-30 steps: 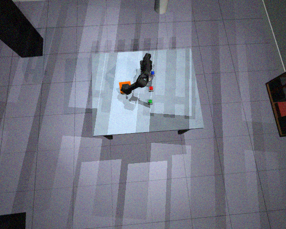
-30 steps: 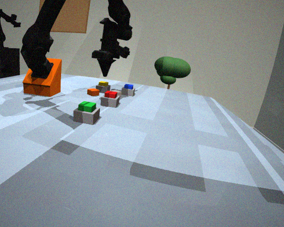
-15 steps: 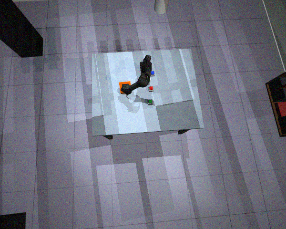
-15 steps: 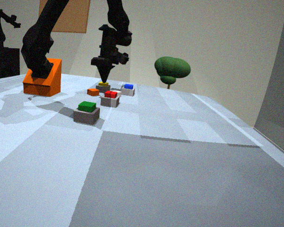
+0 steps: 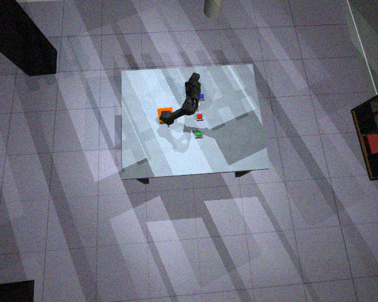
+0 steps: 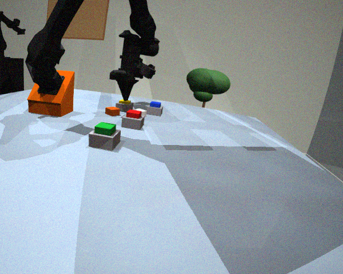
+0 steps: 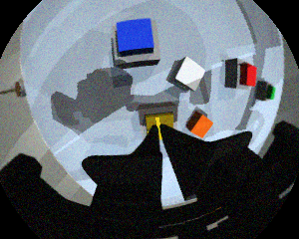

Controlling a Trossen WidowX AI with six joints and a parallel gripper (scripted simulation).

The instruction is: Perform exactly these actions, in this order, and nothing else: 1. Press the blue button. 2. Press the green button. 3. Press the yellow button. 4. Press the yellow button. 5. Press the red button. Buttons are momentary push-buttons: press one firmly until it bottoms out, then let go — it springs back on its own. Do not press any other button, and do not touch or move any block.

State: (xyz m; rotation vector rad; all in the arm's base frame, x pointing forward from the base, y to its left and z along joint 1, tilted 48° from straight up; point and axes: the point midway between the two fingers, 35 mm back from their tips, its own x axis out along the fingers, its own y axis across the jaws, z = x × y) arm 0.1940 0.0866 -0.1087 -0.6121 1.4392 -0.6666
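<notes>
Now: gripper tip 10 mm above the yellow button. The rest, counted from my gripper tip: blue button: 100 mm ahead, 10 mm to the left; then white block: 60 mm ahead, 50 mm to the right, 20 mm below; then small orange block: 70 mm to the right, 20 mm below, 20 mm behind.
</notes>
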